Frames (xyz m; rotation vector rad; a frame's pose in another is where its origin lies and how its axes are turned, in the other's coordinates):
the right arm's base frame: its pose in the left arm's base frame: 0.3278 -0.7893 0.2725 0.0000 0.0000 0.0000
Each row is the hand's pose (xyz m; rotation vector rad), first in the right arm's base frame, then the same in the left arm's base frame.
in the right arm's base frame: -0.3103 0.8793 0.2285 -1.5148 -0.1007 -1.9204
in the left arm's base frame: 0.0175 0.0900 0.5010 -1.5148 -0.1007 -1.9204
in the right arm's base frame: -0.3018 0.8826 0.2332 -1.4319 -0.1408 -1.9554
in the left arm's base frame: 0.0260 0.0933 0.5057 -1.4319 -0.1408 -1.9554
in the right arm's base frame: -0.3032 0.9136 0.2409 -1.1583 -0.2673 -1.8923
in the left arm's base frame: 0.0246 0.1243 0.5134 -1.1583 -0.2673 -1.8923
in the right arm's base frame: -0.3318 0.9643 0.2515 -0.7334 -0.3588 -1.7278
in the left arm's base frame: -0.0040 0.1750 0.5240 -0.7334 -0.3588 -1.7278
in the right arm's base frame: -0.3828 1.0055 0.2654 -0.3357 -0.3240 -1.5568
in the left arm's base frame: -0.0550 0.2162 0.5379 -0.3357 -0.3240 -1.5568
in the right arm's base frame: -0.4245 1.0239 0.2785 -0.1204 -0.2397 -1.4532
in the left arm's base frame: -0.0967 0.2346 0.5510 -0.1204 -0.2397 -1.4532
